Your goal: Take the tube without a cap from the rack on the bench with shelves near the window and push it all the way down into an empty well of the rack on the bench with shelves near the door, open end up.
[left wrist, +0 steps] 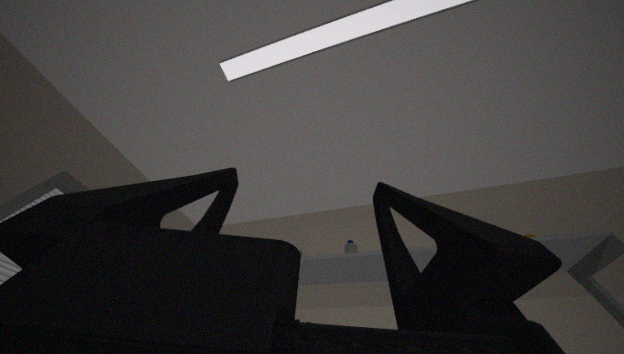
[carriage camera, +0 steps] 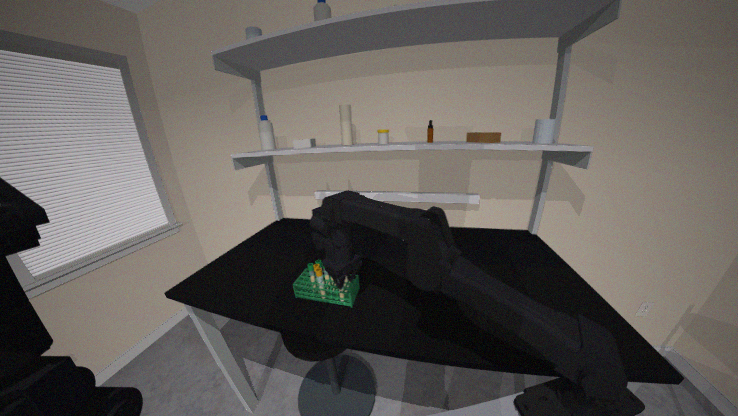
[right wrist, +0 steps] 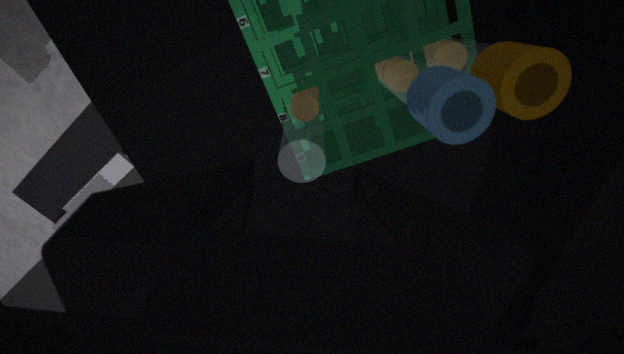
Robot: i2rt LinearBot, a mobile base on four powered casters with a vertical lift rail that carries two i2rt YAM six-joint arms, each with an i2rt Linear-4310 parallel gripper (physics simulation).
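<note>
The green rack [carriage camera: 304, 296] [right wrist: 256, 47] stands near the front left of the black bench by the window. The tube without a cap [carriage camera: 341, 295] [right wrist: 301, 161] stands in the rack near its numbered edge, with beige contents low down and its clear open end toward the right wrist camera. My right gripper [carriage camera: 339, 284] [right wrist: 303, 176] is above that end of the rack, its dark fingers part-way open either side of the tube's mouth, not clamped on it. My left gripper [left wrist: 306, 183] is wide open and empty, facing the ceiling. The rack near the door does not show.
A blue-capped tube [right wrist: 462, 110] and a yellow-capped tube [right wrist: 535, 82] stand close to the right fingers. Orange [carriage camera: 317, 269] and green [carriage camera: 310, 266] caps rise at the rack's left. Shelves [carriage camera: 413, 146] hang behind the bench [carriage camera: 232, 273]; a stool [carriage camera: 335, 384] stands in front.
</note>
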